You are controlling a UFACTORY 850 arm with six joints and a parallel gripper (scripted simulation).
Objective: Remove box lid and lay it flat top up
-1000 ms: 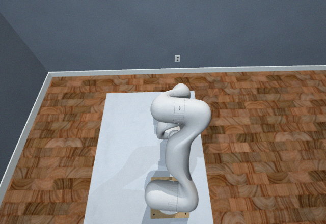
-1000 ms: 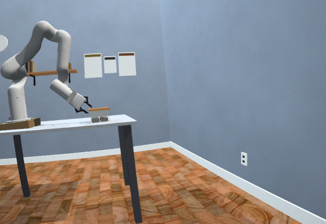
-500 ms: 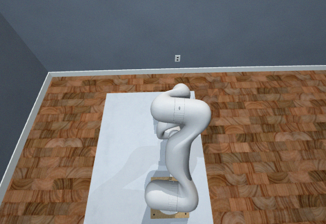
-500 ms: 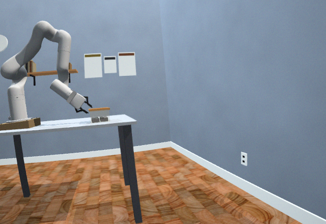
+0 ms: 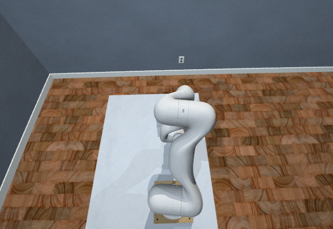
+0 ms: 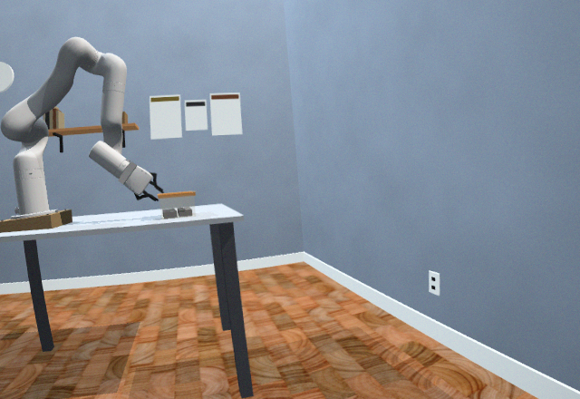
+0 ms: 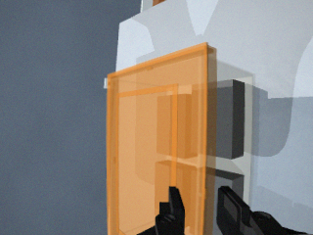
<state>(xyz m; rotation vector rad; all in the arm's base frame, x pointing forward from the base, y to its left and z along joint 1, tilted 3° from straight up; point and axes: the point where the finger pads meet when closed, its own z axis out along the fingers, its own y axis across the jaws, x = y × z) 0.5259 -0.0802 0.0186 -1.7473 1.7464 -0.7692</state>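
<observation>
Right now the lid is 8 cm ahead of my hand, 1 cm to the right of it and 1 cm below it. The rest, counted from my hand: box 8 cm ahead, 1 cm to the right, 5 cm below.
</observation>
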